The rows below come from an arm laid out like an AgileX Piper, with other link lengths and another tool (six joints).
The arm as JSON. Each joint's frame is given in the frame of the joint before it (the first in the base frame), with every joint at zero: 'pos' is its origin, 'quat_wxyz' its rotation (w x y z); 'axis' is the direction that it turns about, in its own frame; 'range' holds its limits. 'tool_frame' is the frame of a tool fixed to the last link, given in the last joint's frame.
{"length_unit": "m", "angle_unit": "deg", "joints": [
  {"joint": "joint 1", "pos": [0.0, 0.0, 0.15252], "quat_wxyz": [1.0, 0.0, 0.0, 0.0], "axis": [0.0, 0.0, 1.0], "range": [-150.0, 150.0]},
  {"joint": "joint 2", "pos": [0.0, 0.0, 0.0], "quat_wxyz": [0.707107, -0.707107, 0.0, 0.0], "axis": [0.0, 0.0, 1.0], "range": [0.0, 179.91]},
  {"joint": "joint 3", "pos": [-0.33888, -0.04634, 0.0], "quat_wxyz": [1.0, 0.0, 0.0, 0.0], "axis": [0.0, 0.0, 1.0], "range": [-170.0, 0.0]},
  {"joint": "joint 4", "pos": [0.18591, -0.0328, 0.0], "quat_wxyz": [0.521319, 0.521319, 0.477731, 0.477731], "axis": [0.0, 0.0, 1.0], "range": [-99.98, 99.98]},
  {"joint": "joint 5", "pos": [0.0, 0.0, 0.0], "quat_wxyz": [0.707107, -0.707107, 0.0, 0.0], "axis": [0.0, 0.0, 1.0], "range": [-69.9, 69.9]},
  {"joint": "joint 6", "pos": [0.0, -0.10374, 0.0], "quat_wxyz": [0.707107, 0.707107, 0.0, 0.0], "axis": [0.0, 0.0, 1.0], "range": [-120.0, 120.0]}
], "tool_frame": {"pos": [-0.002, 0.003, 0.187], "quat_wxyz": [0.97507, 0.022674, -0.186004, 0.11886]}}
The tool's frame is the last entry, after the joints.
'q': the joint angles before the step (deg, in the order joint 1, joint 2, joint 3, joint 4, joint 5, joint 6). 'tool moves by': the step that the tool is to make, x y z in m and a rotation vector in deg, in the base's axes. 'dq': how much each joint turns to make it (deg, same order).
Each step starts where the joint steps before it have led.
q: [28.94 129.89 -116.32 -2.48 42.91 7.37]
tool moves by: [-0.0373 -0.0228 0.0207 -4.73 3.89 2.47]
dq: [-0.01 -4.98 0.01 -0.10 10.56 -3.61]
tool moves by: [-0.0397 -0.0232 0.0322 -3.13 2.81 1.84]
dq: [0.00 -5.99 0.00 0.00 9.87 -2.66]
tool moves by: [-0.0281 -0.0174 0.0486 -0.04 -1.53 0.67]
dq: [0.01 -6.94 0.00 -0.26 5.58 -1.09]
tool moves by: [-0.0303 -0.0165 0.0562 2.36 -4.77 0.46]
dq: [-0.01 -9.58 4.13 0.06 0.11 -0.55]
